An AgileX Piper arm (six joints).
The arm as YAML. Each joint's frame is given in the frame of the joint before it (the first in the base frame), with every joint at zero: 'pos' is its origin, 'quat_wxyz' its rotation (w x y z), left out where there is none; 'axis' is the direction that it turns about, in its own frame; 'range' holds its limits. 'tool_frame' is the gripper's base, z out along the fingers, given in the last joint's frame.
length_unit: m
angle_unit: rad
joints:
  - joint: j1
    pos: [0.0, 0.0, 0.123]
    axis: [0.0, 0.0, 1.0]
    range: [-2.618, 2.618]
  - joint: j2
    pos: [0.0, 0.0, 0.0]
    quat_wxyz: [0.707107, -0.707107, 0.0, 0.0]
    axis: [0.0, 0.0, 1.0]
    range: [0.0, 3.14]
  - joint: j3
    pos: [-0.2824, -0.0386, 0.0]
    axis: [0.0, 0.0, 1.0]
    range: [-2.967, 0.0]
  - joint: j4
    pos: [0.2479, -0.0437, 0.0]
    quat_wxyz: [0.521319, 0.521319, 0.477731, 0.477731]
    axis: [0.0, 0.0, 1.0]
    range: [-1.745, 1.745]
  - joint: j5
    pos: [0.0, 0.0, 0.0]
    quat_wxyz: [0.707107, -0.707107, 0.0, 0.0]
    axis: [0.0, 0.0, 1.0]
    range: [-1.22, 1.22]
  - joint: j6
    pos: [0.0, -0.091, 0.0]
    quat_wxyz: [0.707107, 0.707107, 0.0, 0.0]
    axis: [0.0, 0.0, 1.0]
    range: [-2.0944, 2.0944]
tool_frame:
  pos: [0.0, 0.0, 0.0]
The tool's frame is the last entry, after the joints.
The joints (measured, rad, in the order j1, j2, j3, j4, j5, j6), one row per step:
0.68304, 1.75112, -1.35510, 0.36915, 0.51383, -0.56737
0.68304, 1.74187, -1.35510, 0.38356, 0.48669, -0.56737
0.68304, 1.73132, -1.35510, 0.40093, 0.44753, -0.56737
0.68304, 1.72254, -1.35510, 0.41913, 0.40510, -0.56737
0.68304, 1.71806, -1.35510, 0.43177, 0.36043, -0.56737
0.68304, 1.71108, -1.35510, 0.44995, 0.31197, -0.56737
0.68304, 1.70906, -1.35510, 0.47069, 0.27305, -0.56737
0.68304, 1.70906, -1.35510, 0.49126, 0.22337, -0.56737
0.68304, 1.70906, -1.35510, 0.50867, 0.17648, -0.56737
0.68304, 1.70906, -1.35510, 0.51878, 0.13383, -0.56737
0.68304, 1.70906, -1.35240, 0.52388, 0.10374, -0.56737
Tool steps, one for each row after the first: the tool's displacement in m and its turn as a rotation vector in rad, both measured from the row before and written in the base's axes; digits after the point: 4 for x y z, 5 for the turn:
0.0004, 0.0001, 0.0055, 0.03011, -0.01996, -0.01383
0.0010, 0.0001, 0.0068, 0.03902, -0.02850, -0.01936
0.0013, 0.0001, 0.0064, 0.03996, -0.02897, -0.02134
0.0020, 0.0002, 0.0048, 0.03401, -0.03056, -0.02120
0.0018, -0.0002, 0.0063, 0.04133, -0.03187, -0.02481
0.0018, 0.0001, 0.0037, 0.03525, -0.01888, -0.02216
0.0027, 0.0001, 0.0037, 0.03849, -0.02547, -0.02759
0.0025, -0.0002, 0.0035, 0.03440, -0.02506, -0.02627
0.0023, -0.0004, 0.0031, 0.02672, -0.02614, -0.02288
0.0014, -0.0006, 0.0013, 0.01550, -0.01755, -0.01580

